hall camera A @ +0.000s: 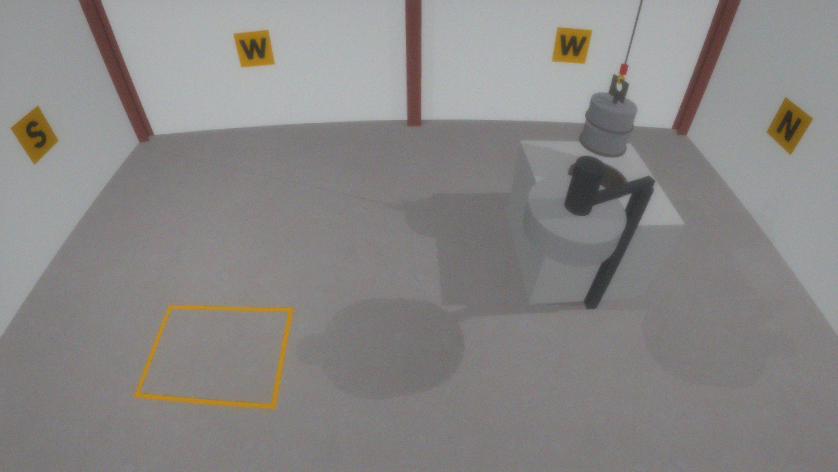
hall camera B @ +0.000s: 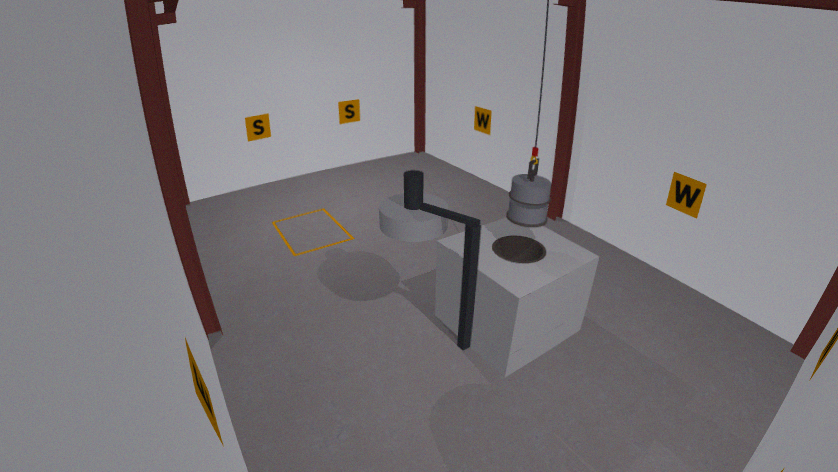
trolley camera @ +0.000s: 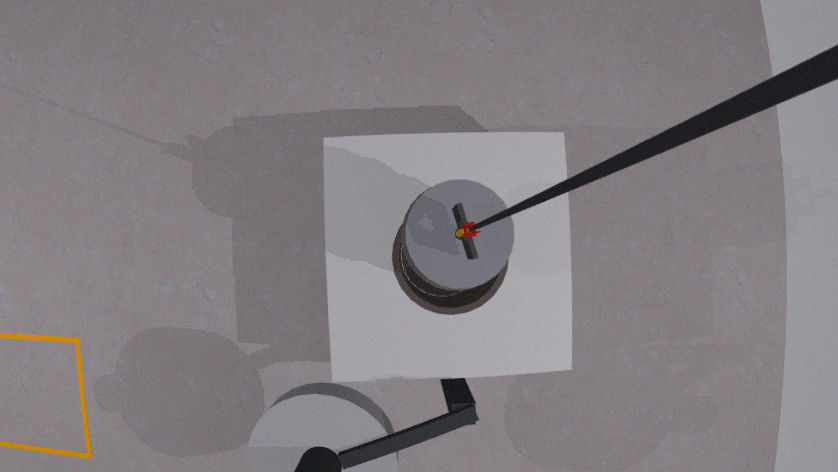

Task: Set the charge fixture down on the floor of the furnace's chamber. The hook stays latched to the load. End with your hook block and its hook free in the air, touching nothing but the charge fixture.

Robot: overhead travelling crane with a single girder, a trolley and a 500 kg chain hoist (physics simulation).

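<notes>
The charge fixture (hall camera A: 609, 130) (hall camera B: 528, 205) (trolley camera: 489, 252), a grey ribbed drum with a dark lifting eye, hangs nearly upright above the furnace (hall camera A: 650, 252) (hall camera B: 554, 322) (trolley camera: 369, 334). My yellow hook with its red block (hall camera A: 621, 76) (hall camera B: 534, 157) (trolley camera: 463, 232) is latched in the eye, in the air. The round chamber opening (hall camera A: 612, 174) (hall camera B: 518, 250) is in the furnace's white top. In hall camera B the fixture's bottom is above and behind the opening. In the trolley camera the fixture covers most of it; its lower and left rim shows. The chamber floor is hidden.
The round pale lid (hall camera A: 545, 219) (hall camera B: 392, 223) (trolley camera: 281, 425) is swung aside, beside the furnace. Its dark arm and post (hall camera A: 615, 263) (hall camera B: 469, 293) (trolley camera: 404, 436) stand close to the furnace's side. A yellow floor square (hall camera A: 205, 401) (hall camera B: 299, 215) (trolley camera: 83, 398) lies farther off. Walls stand around.
</notes>
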